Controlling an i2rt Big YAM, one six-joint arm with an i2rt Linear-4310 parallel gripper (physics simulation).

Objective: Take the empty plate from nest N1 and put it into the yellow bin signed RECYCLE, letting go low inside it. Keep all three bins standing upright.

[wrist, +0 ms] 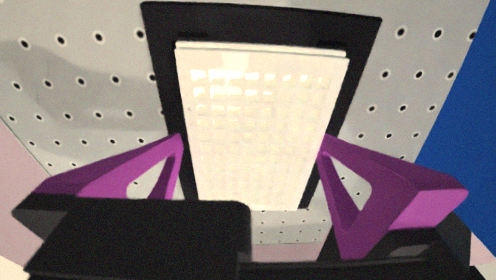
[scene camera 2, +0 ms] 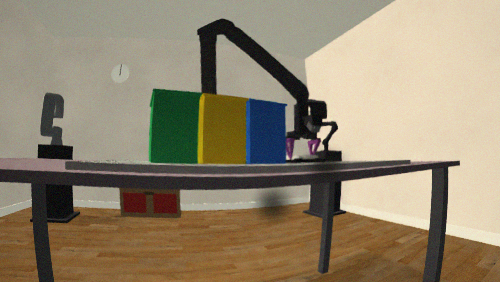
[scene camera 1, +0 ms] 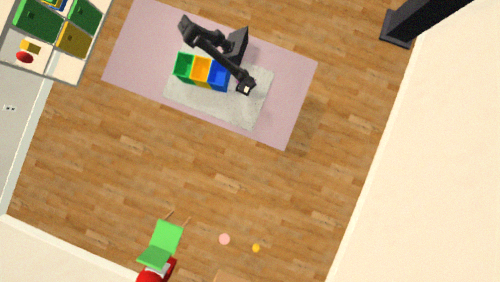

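Pixels of known places: gripper, fingertip midpoint: (wrist: 248, 139); arm's base at its link origin: (scene camera 1: 229, 48).
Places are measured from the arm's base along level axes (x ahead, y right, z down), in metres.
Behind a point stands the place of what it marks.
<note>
The pale plate (wrist: 260, 130) @(y -0.207, x 0.244, z 0.045 m), with a grid of small wells, lies flat in a black nest (wrist: 265, 21) @(y -0.202, x 0.298, z 0.058 m); no N1 label is readable. My gripper (scene camera 1: 246, 87) @(y -0.215, x 0.228, z 0.058 m) (scene camera 2: 301, 149) @(y -0.215, x 0.228, z 0.058 m) (wrist: 248, 139) @(y -0.215, x 0.228, z 0.058 m) is open and empty, its purple fingertips on either side of the plate near its long edges, pointing down. The yellow bin (scene camera 1: 201, 69) @(y 0.185, x 0.222, z 0.050 m) (scene camera 2: 223, 130) @(y 0.122, x 0.358, z -0.016 m) stands upright between the green bin (scene camera 1: 184, 65) @(y 0.317, x 0.245, z 0.016 m) (scene camera 2: 175, 127) @(y 0.249, x 0.368, z -0.017 m) and the blue bin (scene camera 1: 218, 75) @(y 0.036, x 0.220, z 0.068 m) (scene camera 2: 266, 132) @(y -0.007, x 0.348, z -0.018 m) (wrist: 465, 115) @(y -0.067, x 0.240, z 0.052 m), both upright. The RECYCLE sign does not show. Whether the fingertips touch the plate is unclear.
The bins stand on a grey perforated board (scene camera 1: 250, 112) @(y -0.326, x 0.437, z 0.072 m) (wrist: 55, 65) @(y -0.334, x 0.287, z 0.070 m) on the pink table top (scene camera 1: 135, 40) @(y 0.851, x 0.140, z 0.083 m). The blue bin is the nearest bin to my gripper. Other dark arms on pedestals (scene camera 2: 55, 165) stand in the background, beyond the table.
</note>
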